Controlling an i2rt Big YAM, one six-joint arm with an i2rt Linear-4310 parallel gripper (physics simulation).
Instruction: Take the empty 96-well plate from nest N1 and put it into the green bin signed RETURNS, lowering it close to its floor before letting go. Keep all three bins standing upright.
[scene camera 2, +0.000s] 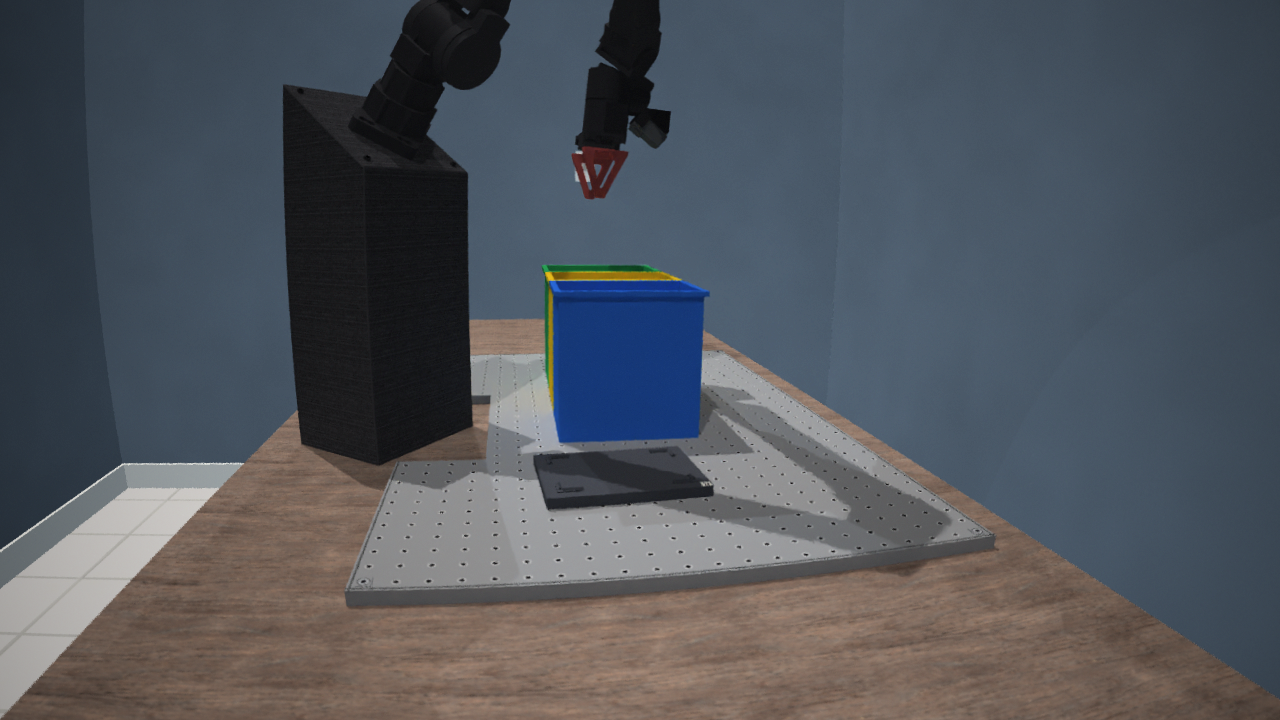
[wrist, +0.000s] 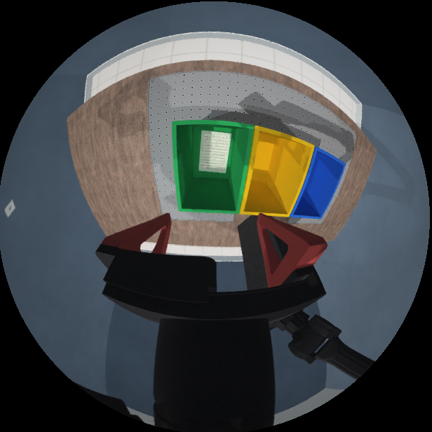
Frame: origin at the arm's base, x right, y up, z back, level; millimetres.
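Seen in the pictures: gripper, fingertip midpoint: (scene camera 2: 594, 198); arm's base, origin of the base link: (scene camera 2: 389, 130).
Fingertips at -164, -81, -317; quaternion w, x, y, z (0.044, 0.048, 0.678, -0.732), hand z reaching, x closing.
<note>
Pixels of each thing's top centre, then the offset from my fingertips to it, as dx, dy, dz. "spot": a spot on its surface instead. Level surfaces: height alone.
- green bin, surface spot: (scene camera 2: 599, 267) spot: -60, -115, -29
- yellow bin, surface spot: (scene camera 2: 613, 276) spot: +70, -118, -11
- blue bin, middle of its top: (scene camera 2: 624, 285) +255, -111, +37
- black nest, middle of its top: (scene camera 2: 618, 467) +431, -276, +102
- grey perforated board, its level: dy -291
- wooden table, its level: dy -304
The white 96-well plate (wrist: 215, 151) lies inside the green bin (scene camera 2: 599, 267) (wrist: 210, 197), low down near its floor; whether it lies fully flat is hard to tell. In the scene view the bin's walls hide the plate. My gripper (scene camera 2: 592, 196) (wrist: 213, 217) is open and empty, well above the bins, with its red fingers wide apart. The yellow bin (scene camera 2: 613, 276) (wrist: 287, 165) and the blue bin (scene camera 2: 626, 367) (wrist: 325, 175) stand upright in a row with the green one. The signs do not show. A black nest (scene camera 2: 622, 474) with no plate on it lies before the blue bin; its small label is hard to read.
The bins and nest stand on a grey perforated board (scene camera 2: 429, 537) (wrist: 190, 90) on the wooden table (scene camera 2: 537, 658) (wrist: 95, 165). The arm's tall black pedestal (scene camera 2: 416, 295) stands to the left of the bins in the scene view. The bin rims stand close together.
</note>
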